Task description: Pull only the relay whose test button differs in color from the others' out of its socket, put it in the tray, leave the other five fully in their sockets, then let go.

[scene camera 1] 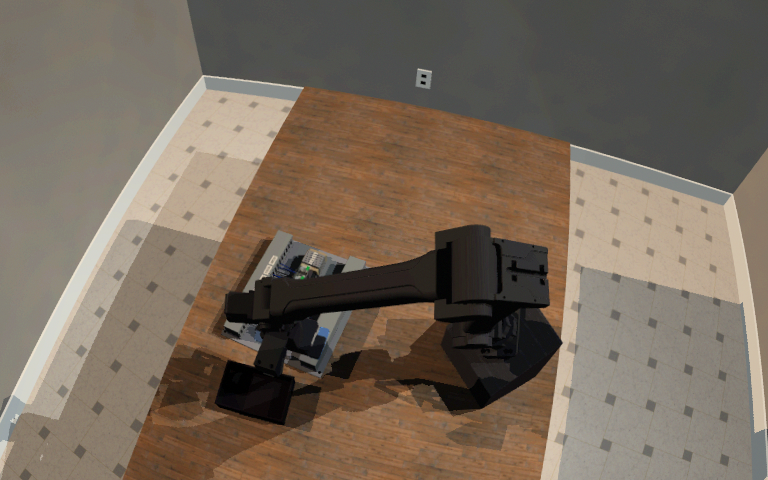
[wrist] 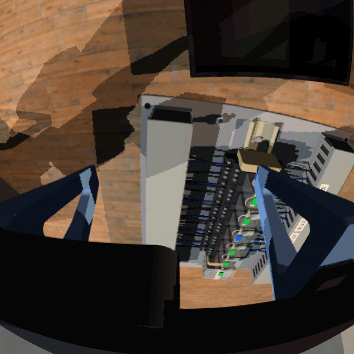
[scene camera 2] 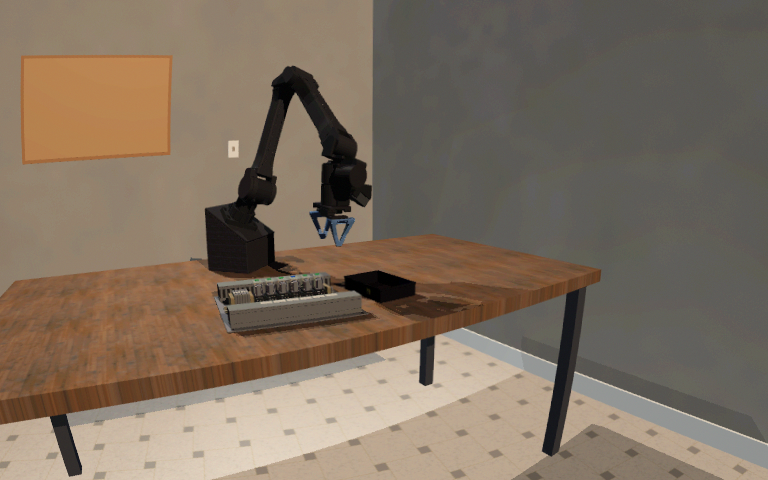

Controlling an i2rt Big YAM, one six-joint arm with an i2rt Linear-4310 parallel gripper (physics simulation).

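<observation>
The relay with the blue test button stands in the row on the panel, third from the tray end. The others show green buttons, such as one green button beside it. All six look seated in the black socket row. My gripper is open and empty, well above the table. In the wrist view its right finger is just right of the relay row and its left finger is over wood beyond the panel. The black tray stands beside the panel's end. The arm hides much of the row in scene camera 1.
Grey wire ducts run along both long sides of the relay row. A tan end block stands at the row's tray end, near the right fingertip in the wrist view. The panel lies on the wooden table, in front of the arm's base.
</observation>
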